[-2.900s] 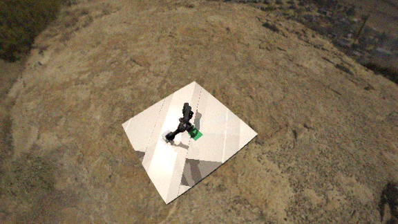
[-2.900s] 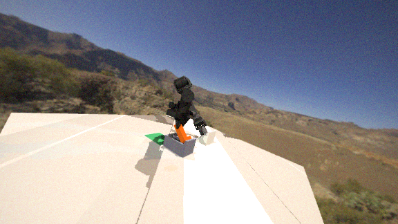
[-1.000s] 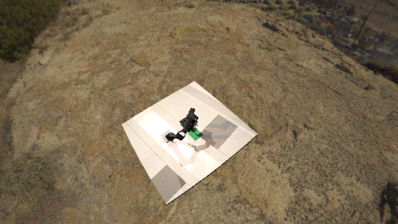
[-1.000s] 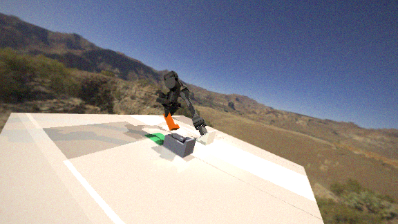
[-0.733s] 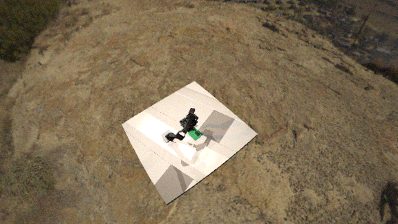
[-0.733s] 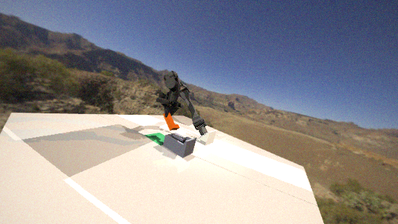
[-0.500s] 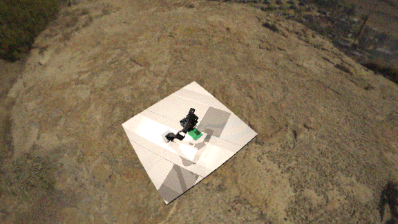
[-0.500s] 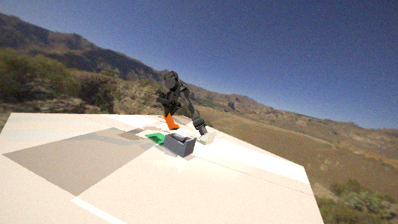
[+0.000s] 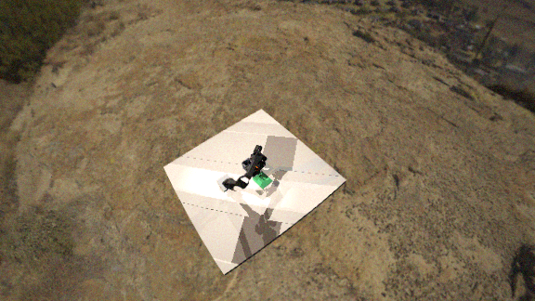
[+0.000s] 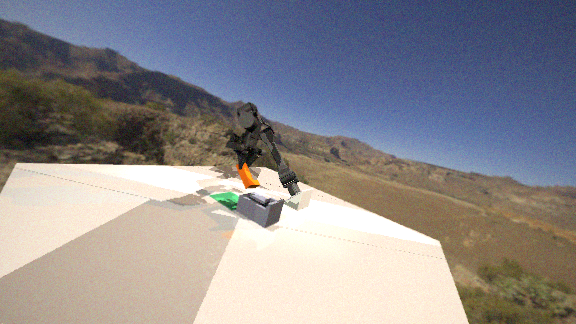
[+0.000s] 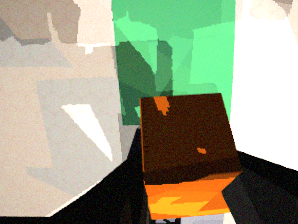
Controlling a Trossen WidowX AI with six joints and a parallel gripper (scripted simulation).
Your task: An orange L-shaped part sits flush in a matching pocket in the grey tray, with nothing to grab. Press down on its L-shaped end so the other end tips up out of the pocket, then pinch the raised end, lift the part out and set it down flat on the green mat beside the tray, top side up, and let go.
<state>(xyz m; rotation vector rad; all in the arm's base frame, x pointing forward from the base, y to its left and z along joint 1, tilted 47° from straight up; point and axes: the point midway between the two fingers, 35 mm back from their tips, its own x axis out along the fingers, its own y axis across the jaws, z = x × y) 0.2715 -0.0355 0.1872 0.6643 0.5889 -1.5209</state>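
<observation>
The orange L-shaped part is 10 mm behind my gripper tip, 30 mm to the left of it and 30 mm below it. The rest, counted from my gripper tip: green mat 30 mm to the right, 160 mm below.
</observation>
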